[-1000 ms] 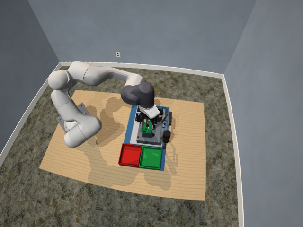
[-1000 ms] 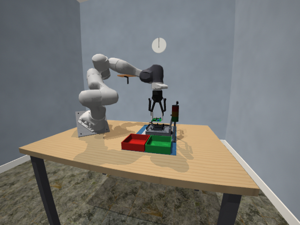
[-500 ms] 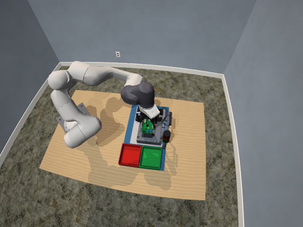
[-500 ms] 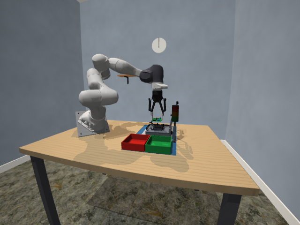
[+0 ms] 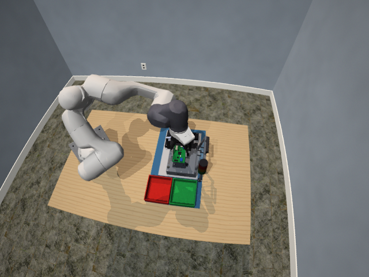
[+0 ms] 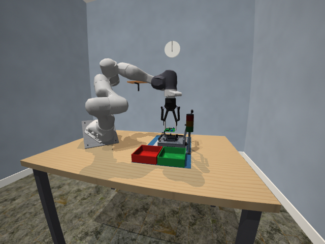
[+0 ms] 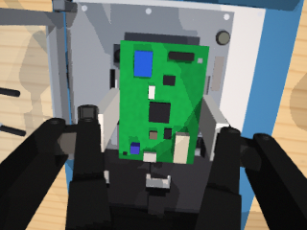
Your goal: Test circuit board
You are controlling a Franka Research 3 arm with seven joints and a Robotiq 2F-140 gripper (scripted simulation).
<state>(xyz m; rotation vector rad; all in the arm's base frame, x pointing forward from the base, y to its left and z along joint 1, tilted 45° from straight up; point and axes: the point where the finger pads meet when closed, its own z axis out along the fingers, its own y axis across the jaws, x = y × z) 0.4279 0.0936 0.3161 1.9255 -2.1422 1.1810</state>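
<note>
My gripper is now 2 cm above the green circuit board. Also, from my hand: tester plate (8 cm below, 1 cm ahead); clear lid (12 cm ahead, 3 cm to the right, 3 cm above); green bin (21 cm to the right, 14 cm below, 1 cm behind).
</note>
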